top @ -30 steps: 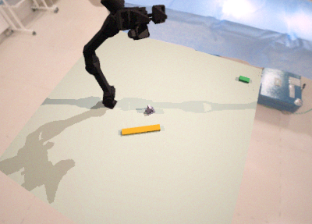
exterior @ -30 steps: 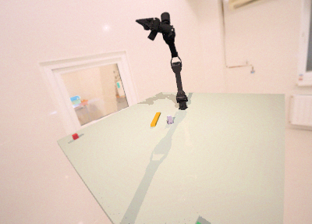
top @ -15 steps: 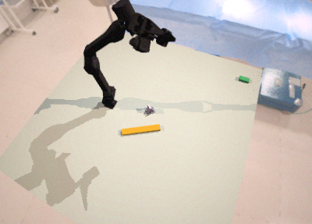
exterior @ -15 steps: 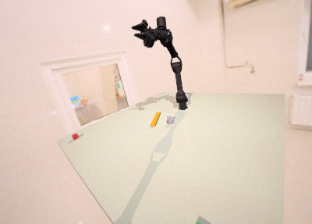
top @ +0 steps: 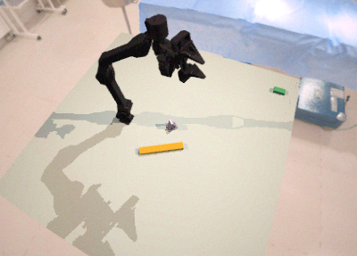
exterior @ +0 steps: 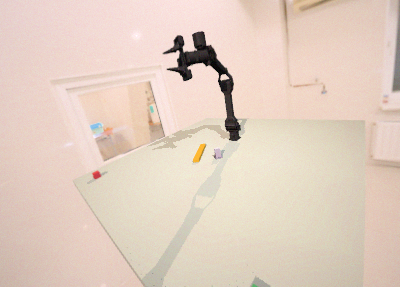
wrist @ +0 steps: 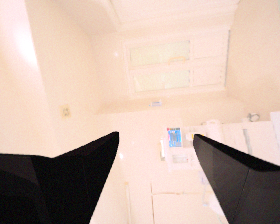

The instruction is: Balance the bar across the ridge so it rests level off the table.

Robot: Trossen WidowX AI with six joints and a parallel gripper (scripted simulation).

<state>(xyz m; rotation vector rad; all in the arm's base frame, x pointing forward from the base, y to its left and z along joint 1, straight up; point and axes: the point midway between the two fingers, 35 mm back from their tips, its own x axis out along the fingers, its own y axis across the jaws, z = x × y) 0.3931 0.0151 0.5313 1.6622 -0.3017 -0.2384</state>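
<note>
The bar is 520 mm below my gripper tip, 170 mm behind it and 90 mm to the right of it. From my gripper tip the other things lie so: small red block 520 mm below, 500 mm to the right, 310 mm ahead; small green block 520 mm below, 500 mm to the left, 310 mm ahead.
</note>
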